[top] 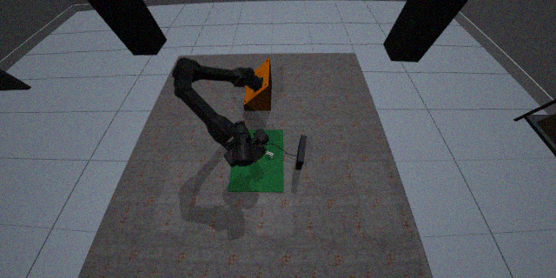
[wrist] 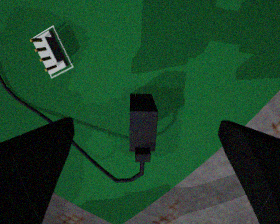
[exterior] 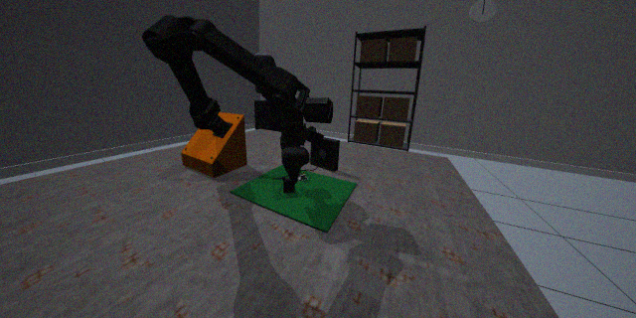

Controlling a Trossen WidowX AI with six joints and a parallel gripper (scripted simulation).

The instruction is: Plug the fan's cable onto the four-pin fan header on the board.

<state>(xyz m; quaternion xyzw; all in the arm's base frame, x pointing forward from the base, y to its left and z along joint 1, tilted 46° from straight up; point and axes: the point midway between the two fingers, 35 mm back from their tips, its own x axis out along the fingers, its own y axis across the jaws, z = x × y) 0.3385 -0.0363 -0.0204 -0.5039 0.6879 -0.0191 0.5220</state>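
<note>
Now: the black plug 3 cm below my gripper tip, 1 cm to the right of it and 1 cm behind it. Also, from my gripper tip: white four-pin header: 8 cm to the left, 5 cm below, 2 cm behind; green board: 7 cm below, 3 cm to the left; black fan: 21 cm to the left, 2 cm behind.
</note>
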